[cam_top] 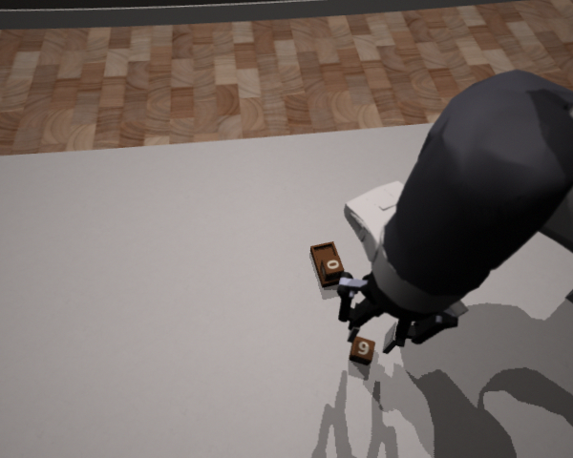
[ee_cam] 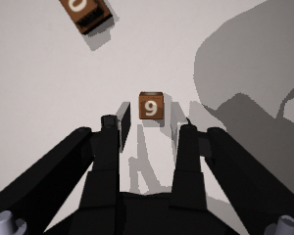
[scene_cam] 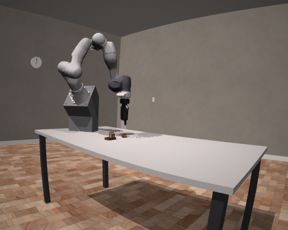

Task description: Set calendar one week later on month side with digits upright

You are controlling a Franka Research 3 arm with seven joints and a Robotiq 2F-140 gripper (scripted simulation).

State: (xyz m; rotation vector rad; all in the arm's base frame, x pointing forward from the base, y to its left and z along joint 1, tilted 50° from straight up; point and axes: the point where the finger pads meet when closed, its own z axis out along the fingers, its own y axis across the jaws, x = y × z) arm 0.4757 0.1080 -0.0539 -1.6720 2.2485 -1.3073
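My gripper is now 9 cm above the cube.
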